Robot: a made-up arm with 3 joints. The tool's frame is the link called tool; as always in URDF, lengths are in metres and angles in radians.
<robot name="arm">
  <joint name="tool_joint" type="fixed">
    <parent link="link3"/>
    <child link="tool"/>
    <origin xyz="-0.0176 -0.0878 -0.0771" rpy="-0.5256 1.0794 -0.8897"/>
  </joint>
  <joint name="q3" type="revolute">
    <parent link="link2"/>
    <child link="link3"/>
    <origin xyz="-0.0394 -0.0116 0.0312" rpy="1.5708 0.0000 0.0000"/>
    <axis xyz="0 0 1"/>
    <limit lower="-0.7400" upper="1.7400" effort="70" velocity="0.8"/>
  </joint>
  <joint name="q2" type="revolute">
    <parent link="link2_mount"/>
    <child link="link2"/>
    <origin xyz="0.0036 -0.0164 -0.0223" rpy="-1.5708 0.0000 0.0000"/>
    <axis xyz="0 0 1"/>
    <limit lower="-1.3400" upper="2.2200" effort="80" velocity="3"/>
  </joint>
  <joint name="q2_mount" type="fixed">
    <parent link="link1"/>
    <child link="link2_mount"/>
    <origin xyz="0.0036 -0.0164 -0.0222" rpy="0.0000 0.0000 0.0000"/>
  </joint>
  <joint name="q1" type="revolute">
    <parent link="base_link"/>
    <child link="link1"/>
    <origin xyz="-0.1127 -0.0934 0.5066" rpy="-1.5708 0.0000 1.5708"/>
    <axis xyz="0 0 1"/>
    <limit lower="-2.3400" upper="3.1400" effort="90" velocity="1"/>
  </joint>
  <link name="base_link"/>
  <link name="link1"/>
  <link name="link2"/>
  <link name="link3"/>
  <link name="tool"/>
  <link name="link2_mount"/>
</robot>
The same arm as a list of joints. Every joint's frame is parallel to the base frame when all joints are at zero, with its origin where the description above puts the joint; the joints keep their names.
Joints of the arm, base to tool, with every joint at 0 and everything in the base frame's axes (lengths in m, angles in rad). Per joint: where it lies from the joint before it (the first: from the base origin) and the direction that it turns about. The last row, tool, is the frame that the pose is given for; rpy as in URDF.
q1: offset -0.1127 -0.0934 0.5066 axis -x
q2: offset 0.0445 0.0072 0.0328 axis -z
q3: offset -0.0116 -0.0394 -0.0312 axis -x
tool: offset 0.0771 -0.0176 0.0878 rpy -1.2689 -0.3753 0.325
Joint limits (rad, base to tool): -2.34..3.14 -1.34..2.22 -0.74..1.74

